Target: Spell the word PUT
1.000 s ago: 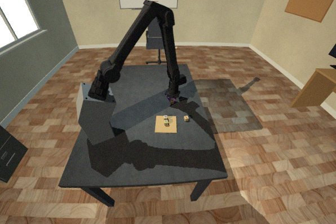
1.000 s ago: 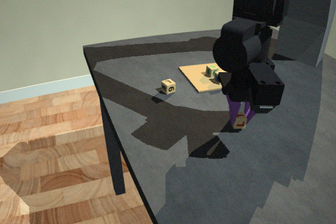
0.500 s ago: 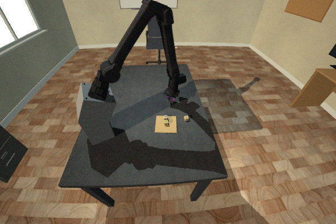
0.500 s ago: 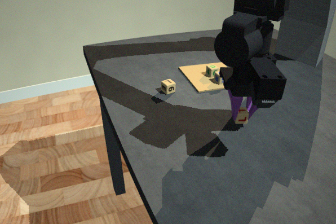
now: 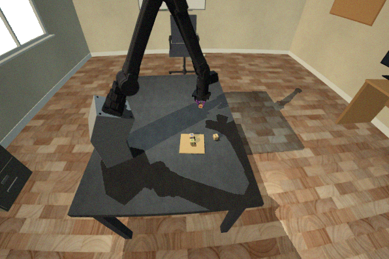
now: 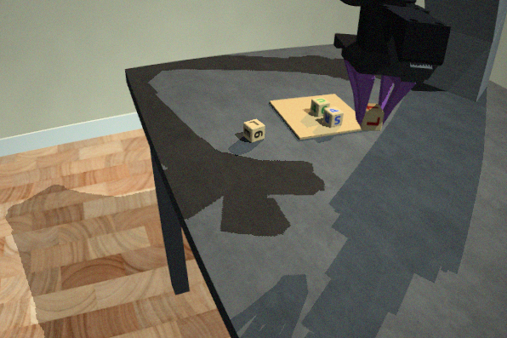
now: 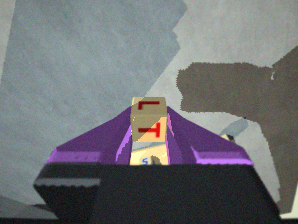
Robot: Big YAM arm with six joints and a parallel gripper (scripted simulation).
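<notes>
Now: the mat 200 mm to the right of my hand, 110 mm below it and 90 mm behind it. From my hand the other things lie so: T block: right at my hand.
</notes>
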